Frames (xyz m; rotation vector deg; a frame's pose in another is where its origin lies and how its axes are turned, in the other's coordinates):
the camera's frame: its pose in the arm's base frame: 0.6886 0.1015 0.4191 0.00 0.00 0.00
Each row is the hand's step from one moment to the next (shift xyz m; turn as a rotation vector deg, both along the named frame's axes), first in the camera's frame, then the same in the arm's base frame.
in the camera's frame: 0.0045 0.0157 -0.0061 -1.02 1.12 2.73
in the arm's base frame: 0.0045 0.0157 -0.0061 -1.02 1.12 2.73
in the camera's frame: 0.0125 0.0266 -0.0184 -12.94 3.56 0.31
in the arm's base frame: 0.0125 0.0266 -0.0184 -12.94 3.56 0.31
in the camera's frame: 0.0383 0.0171 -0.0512 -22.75 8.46 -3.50
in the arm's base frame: 0.0383 0.0171 -0.0512 -22.75 8.46 -3.50
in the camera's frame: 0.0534 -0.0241 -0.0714 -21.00 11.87 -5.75
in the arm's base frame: 0.0534 -0.0241 -0.0714 -21.00 11.87 -5.75
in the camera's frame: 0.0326 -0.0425 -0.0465 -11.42 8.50 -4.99
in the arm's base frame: 0.0326 -0.0425 -0.0465 -11.42 8.50 -4.99
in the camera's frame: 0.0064 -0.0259 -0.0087 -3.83 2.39 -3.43
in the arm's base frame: 0.0064 -0.0259 -0.0087 -3.83 2.39 -3.43
